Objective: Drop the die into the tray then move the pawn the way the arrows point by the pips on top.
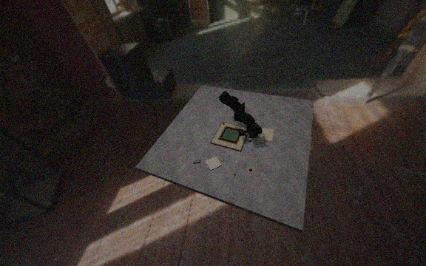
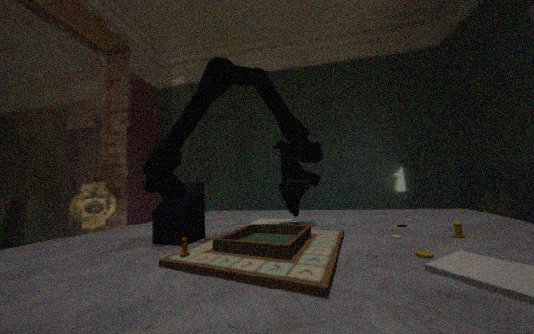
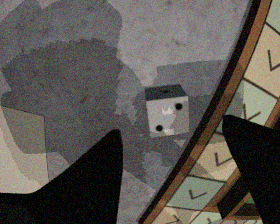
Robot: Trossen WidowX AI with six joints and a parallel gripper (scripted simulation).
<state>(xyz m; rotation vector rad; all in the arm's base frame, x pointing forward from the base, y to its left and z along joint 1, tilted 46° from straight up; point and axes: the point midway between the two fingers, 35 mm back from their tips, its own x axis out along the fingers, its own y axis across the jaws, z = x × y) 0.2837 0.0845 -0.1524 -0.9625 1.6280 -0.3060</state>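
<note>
The grey die lies 30 mm below my gripper tip. From my gripper tip the other things lie so: white card 130 mm to the left, 120 mm behind, 40 mm below; then yellow pawn 360 mm ahead, 30 mm to the right, 30 mm below; then green dice tray 180 mm to the right, 40 mm below, 10 mm behind.
</note>
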